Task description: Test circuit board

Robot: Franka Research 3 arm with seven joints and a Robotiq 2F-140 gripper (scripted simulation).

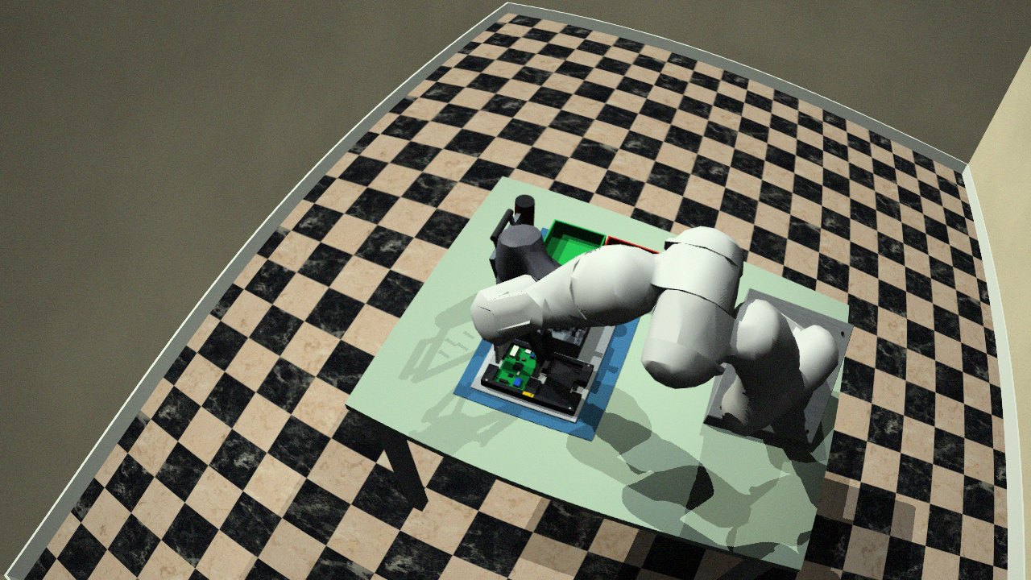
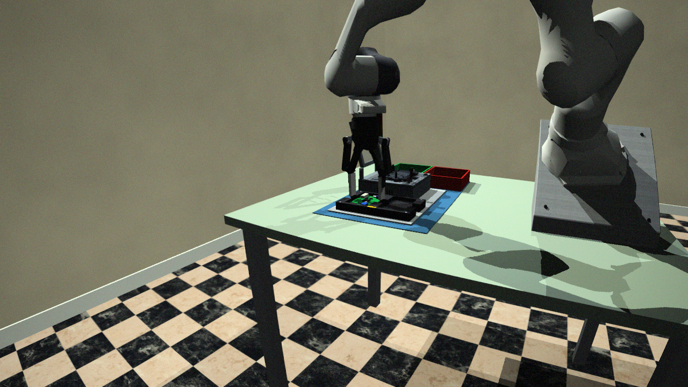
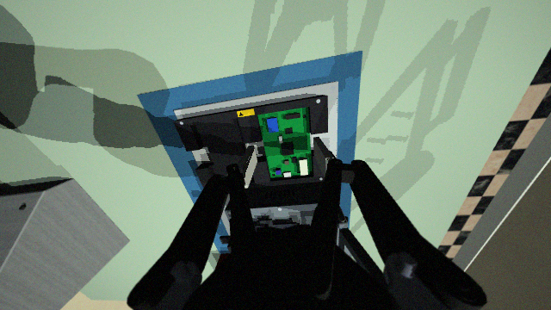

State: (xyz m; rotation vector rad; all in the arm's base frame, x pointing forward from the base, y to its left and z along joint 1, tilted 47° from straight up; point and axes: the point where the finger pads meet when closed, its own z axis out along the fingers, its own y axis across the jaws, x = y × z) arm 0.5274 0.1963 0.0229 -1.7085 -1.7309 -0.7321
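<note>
The green circuit board is 4 cm below my hand. Also, from my hand: tester plate 17 cm to the right, 3 cm behind, 1 cm above; then tester lid 17 cm to the right, 12 cm above, 9 cm ahead; then green bin 37 cm to the right, 4 cm below, 1 cm ahead.
</note>
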